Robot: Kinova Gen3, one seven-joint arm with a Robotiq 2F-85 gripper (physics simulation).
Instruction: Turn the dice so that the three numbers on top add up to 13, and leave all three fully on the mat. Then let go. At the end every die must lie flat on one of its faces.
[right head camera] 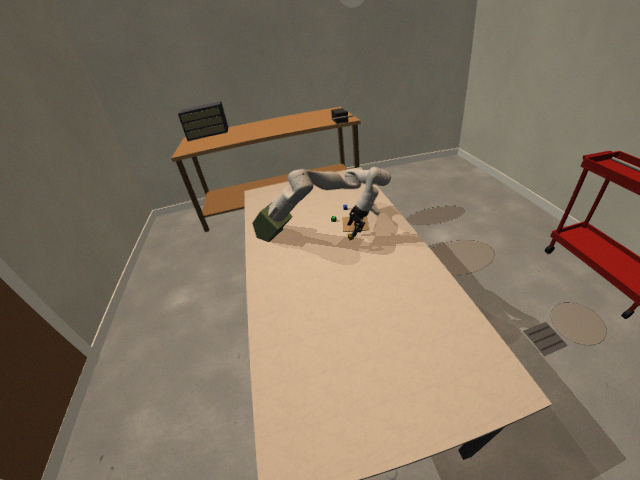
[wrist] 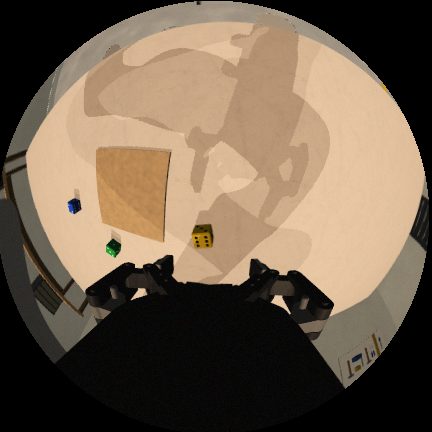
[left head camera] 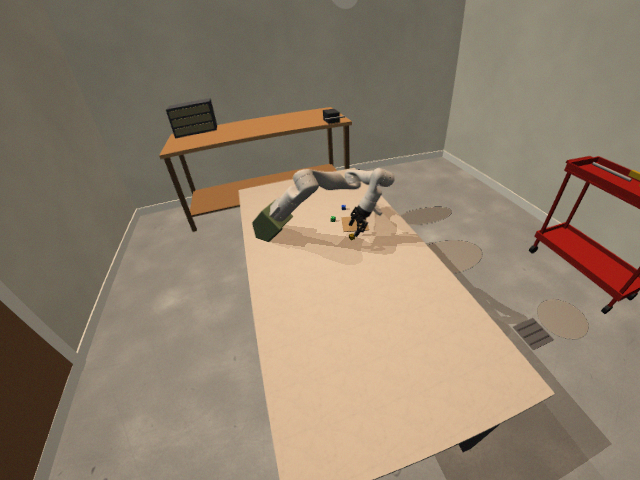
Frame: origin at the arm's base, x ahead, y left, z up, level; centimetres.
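Seen in the pictures: gripper, between the fingertips: (right head camera: 350, 230) (wrist: 211, 265) (left head camera: 352, 230); arm's base, origin of its link: (right head camera: 277, 213) (left head camera: 278, 213).
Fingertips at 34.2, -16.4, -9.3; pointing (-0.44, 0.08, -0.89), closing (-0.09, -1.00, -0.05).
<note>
Pixels of each thing's top centre, then the offset from my fingertips to it, as dx, dy, dz. Level surfaces: height alone.
- yellow die, centre of its top: (wrist: 201, 241) (right head camera: 350, 234) (left head camera: 351, 234) +0.4, +1.6, -4.0
- mat, centre of its top: (wrist: 124, 194) (right head camera: 355, 223) (left head camera: 354, 223) +6.9, +13.5, -6.1
- green die, centre of its top: (wrist: 109, 251) (right head camera: 333, 217) (left head camera: 332, 217) -3.4, +21.0, -4.0
- blue die, centre of its top: (wrist: 69, 208) (right head camera: 345, 205) (left head camera: 343, 205) +6.6, +30.2, -4.0
- long pale table, height of its surface: dz -6.5
The yellow die (left head camera: 351, 237) (right head camera: 350, 237) (wrist: 202, 237) rests on the table off the mat (left head camera: 345, 225) (right head camera: 346, 226) (wrist: 132, 185). In the wrist view it shows a bright face with six pips, seemingly its top, and a darker face with fewer pips. The green die (left head camera: 332, 219) (right head camera: 333, 219) (wrist: 113, 248) and the blue die (left head camera: 343, 207) (right head camera: 345, 207) (wrist: 74, 206) also lie off the mat, past its other edges; their top numbers are too small to read surely. My gripper (left head camera: 353, 229) (right head camera: 352, 229) (wrist: 211, 265) is open and empty, tilted above the table close to the yellow die.
The dice and mat lie on a long pale table (left head camera: 372, 330) (right head camera: 372, 330). The arm's green base (left head camera: 267, 225) (right head camera: 267, 225) stands at its far left. A wooden bench (left head camera: 258, 130) (right head camera: 268, 129) stands behind, and a red cart (left head camera: 584, 253) (right head camera: 594, 253) stands at the right.
</note>
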